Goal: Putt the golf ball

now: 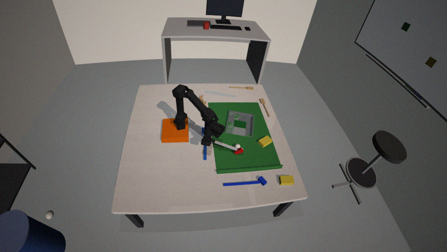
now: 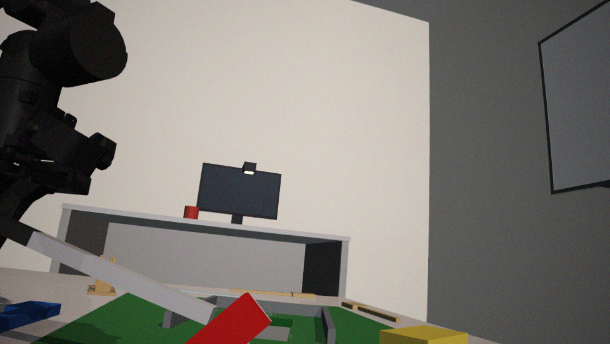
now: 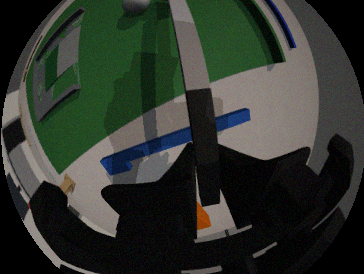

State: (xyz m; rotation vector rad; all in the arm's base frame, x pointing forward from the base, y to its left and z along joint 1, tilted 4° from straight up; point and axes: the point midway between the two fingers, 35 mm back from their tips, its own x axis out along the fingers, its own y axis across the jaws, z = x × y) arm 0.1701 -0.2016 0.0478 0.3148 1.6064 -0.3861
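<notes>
The red putter is 110 mm ahead of my gripper tip and 50 mm to the right of it. The rest, counted from my gripper tip: white golf ball: 220 mm ahead, 50 mm below, 40 mm to the right; green mat: 300 mm ahead, 110 mm to the left, 80 mm below; tan stand: 490 mm to the left, 70 mm ahead, 50 mm below.
</notes>
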